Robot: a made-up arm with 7 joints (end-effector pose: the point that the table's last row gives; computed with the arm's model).
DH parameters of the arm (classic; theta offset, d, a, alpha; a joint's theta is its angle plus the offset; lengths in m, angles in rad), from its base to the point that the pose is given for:
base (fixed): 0 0 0 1.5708
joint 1: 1.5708 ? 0 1.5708
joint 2: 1.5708 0 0 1.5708
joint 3: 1.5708 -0.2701 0 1.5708
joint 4: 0 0 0 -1.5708
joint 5: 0 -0.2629 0 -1.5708
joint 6: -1.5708 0 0 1.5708
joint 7: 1.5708 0 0 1.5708
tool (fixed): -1.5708 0 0 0
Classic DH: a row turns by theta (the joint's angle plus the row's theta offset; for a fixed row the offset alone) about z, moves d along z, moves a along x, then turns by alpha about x.
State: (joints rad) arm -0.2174 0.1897 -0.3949 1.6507 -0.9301 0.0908 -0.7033
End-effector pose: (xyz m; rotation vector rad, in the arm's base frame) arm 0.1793 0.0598 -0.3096 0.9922 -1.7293 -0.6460
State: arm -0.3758 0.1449 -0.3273 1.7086 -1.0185 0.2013 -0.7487
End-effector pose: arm 0.1400 0.0627 -0.3171 1.1397 -1.5550 -0.6295
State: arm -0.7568 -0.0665 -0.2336 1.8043 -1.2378 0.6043 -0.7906
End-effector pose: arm 0.0402 0.0388 -0.3198 1.4193 -0.8985 -0.6708
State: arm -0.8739 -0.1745 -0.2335 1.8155 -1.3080 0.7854 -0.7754
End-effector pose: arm 0.0113 0.0178 -0.3142 1.4545 -0.6030 -0.6950
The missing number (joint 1, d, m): -0.1118
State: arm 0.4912 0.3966 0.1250 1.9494 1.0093 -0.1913 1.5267
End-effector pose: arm 0.2834 0.2067 -0.0159 1.1247 2.3126 1.7449
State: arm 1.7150 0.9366 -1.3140 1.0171 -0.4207 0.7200 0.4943
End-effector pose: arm 0.4037 0.3126 0.1160 1.4177 -0.6874 -0.6668
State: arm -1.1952 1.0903 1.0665 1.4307 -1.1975 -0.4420 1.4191
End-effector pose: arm 0.1022 0.4892 -0.0949 0.2486 1.0498 -1.4853
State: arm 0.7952 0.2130 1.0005 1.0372 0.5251 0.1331 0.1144
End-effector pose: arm 0.3386 0.3834 -0.1609 -0.2625 -1.8838 1.3375
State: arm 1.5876 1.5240 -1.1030 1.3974 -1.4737 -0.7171 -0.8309
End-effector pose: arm 0.2436 0.4161 0.1209 -1.6872 1.0074 1.9628
